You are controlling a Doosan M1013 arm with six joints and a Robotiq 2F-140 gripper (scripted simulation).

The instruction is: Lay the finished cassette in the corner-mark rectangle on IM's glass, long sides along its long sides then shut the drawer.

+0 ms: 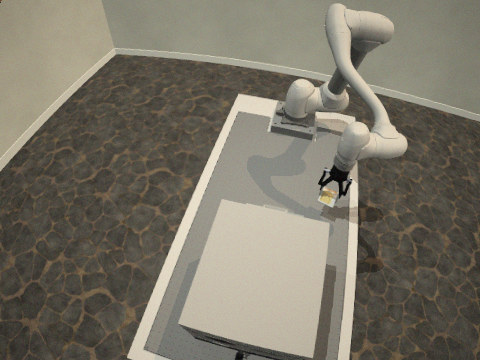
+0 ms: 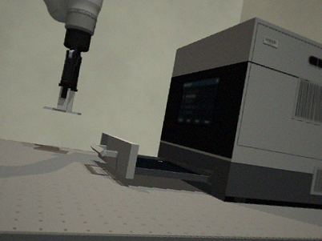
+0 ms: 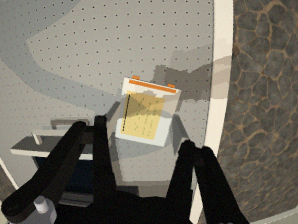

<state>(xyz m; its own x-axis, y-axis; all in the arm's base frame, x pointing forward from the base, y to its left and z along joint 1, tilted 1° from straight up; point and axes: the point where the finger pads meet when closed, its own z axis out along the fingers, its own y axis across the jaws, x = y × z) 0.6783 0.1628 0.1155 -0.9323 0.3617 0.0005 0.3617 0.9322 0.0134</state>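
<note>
My hand is 3 cm above the cassette FINISHED and 1 cm past it.
</note>
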